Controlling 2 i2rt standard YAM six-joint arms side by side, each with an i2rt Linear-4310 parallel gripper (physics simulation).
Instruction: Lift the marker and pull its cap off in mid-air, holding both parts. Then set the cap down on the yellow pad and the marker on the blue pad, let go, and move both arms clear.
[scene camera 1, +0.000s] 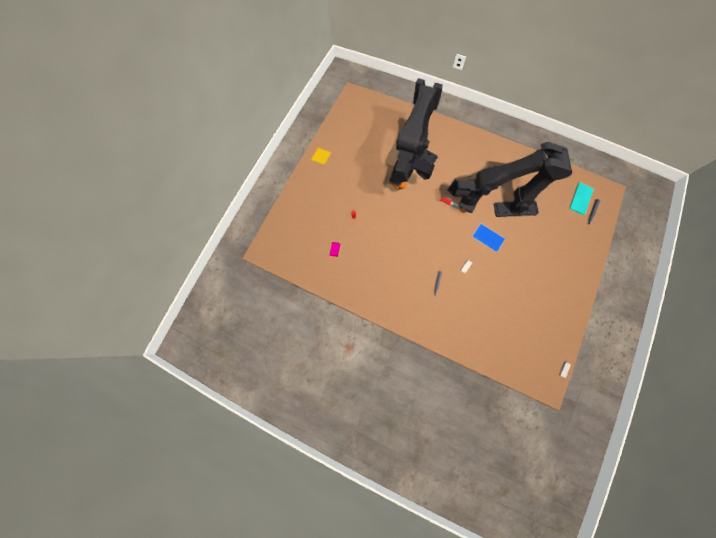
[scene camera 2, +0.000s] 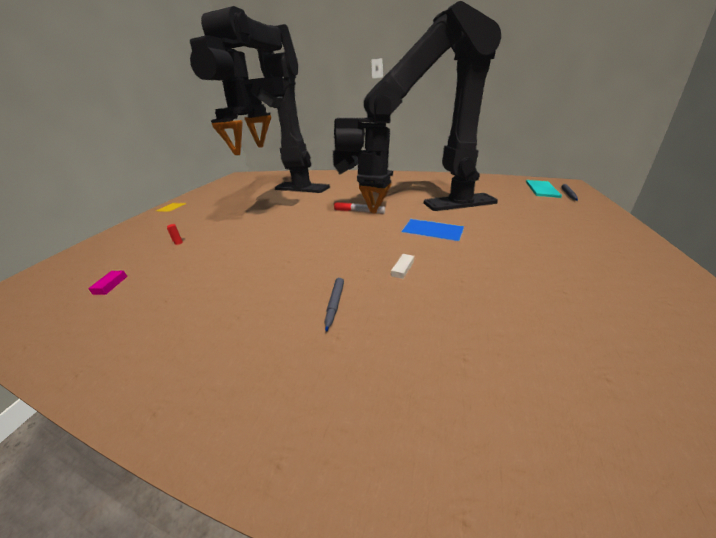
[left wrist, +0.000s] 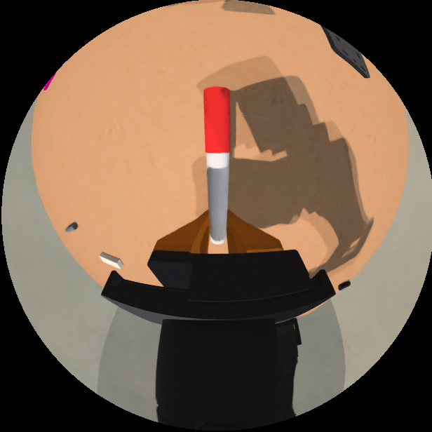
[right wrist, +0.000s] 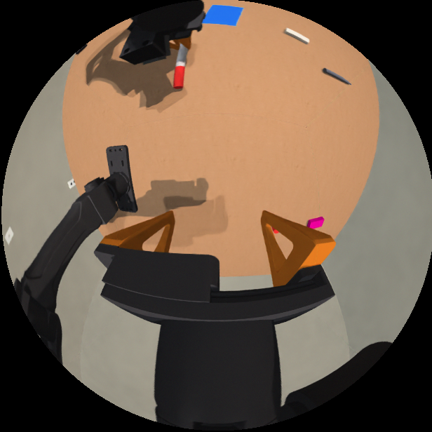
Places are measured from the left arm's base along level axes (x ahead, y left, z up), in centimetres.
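Where they show: left gripper, fingertip midpoint: (scene camera 1: 462, 209) (scene camera 2: 374, 211); right gripper, fingertip midpoint: (scene camera 2: 249, 150); left arm's base at its link origin: (scene camera 1: 515, 209) (scene camera 2: 460, 203); right arm's base at its link origin: (scene camera 2: 302, 188).
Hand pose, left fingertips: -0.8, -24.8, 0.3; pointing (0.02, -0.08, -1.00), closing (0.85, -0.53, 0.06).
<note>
Things, the pixels of their top centre, and the offset from my left fingertips, as dx, dy, dz.
- grey body at its top centre: (scene camera 2: 359, 204) (scene camera 1: 455, 204) -2.2, -3.4, +1.7
- red cap at its top centre: (scene camera 2: 343, 203) (scene camera 1: 446, 199) -4.6, -7.4, +1.8
- yellow pad at its top centre: (scene camera 2: 171, 207) (scene camera 1: 321, 155) -33.7, -65.3, -0.2
- blue pad at its top centre: (scene camera 2: 433, 228) (scene camera 1: 488, 237) +14.0, +10.1, -0.2
- small red cylinder at its top centre: (scene camera 2: 170, 225) (scene camera 1: 353, 212) +0.3, -50.2, +4.5
- magenta block at its top centre: (scene camera 2: 106, 279) (scene camera 1: 334, 248) +15.8, -59.3, +1.2
- white block at its top centre: (scene camera 2: 403, 262) (scene camera 1: 466, 266) +27.1, -1.9, +0.9
- dark pen at its top centre: (scene camera 2: 333, 299) (scene camera 1: 437, 283) +33.9, -15.2, +1.2
- teal block at its top centre: (scene camera 2: 542, 187) (scene camera 1: 582, 198) -2.9, +57.2, +0.5
The marker has a grey body (scene camera 1: 454, 204) (scene camera 2: 360, 207) (left wrist: 218, 192) (right wrist: 182, 54) with a white band, and a red cap (scene camera 1: 445, 200) (scene camera 2: 342, 206) (left wrist: 217, 120) (right wrist: 179, 76) is on one end. It lies level at the table surface. My left gripper (scene camera 1: 463, 209) (scene camera 2: 373, 209) (left wrist: 217, 214) is shut on the grey body near the end away from the cap. My right gripper (scene camera 1: 399, 185) (scene camera 2: 248, 149) (right wrist: 217, 215) is open and empty, high above the table, left of the marker in both scene views. The yellow pad (scene camera 1: 321, 156) (scene camera 2: 171, 207) lies at the far left. The blue pad (scene camera 1: 489, 237) (scene camera 2: 432, 229) (right wrist: 223, 15) lies near the left arm's base.
A small red cylinder (scene camera 1: 353, 214) (scene camera 2: 174, 234) and a magenta block (scene camera 1: 335, 249) (scene camera 2: 108, 282) lie at the left. A white block (scene camera 1: 466, 266) (scene camera 2: 402, 266) and a dark pen (scene camera 1: 438, 283) (scene camera 2: 333, 303) lie in front of the blue pad. A teal block (scene camera 1: 581, 198) (scene camera 2: 543, 188) lies at the right.
</note>
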